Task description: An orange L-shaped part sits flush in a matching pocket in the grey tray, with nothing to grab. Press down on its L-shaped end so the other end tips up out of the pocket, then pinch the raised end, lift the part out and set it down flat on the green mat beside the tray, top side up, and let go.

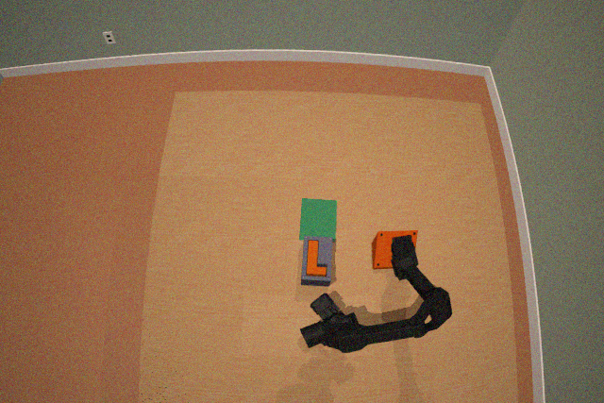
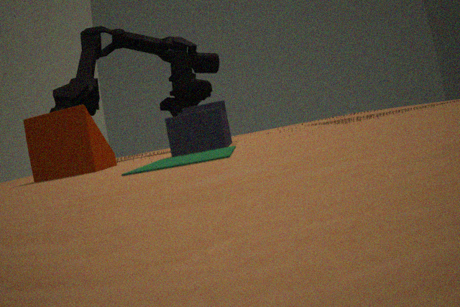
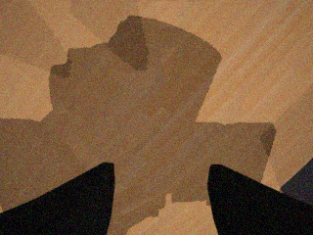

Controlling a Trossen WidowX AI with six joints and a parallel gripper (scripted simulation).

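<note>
My gripper tip is 4 cm short of the orange L-shaped part and 19 cm to the left of it. From my gripper tip the other things lie so: green mat: 2 cm ahead, 36 cm to the right, 7 cm below.
</note>
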